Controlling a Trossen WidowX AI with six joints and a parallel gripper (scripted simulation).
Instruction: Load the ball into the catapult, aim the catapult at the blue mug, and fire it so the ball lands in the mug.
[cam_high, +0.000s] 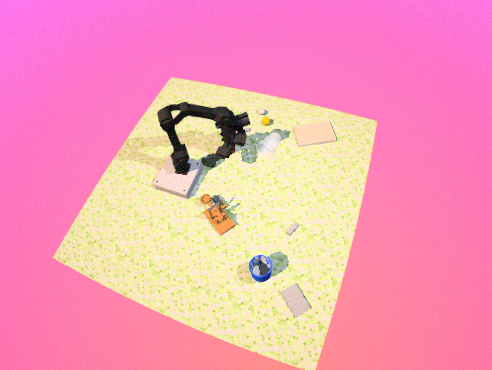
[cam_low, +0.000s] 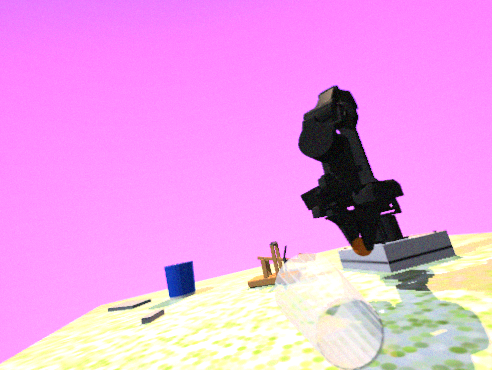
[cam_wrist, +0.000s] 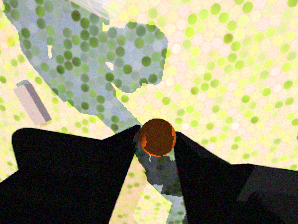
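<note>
Now: the orange catapult 290 mm to the right of my gripper tip and 20 mm below it. The rest, counted from my gripper tip: yellow ball (260 mm to the left, 110 mm ahead, 50 mm below); then orange ball (10 mm above); then white ball (330 mm to the left, 70 mm ahead, 50 mm below).
</note>
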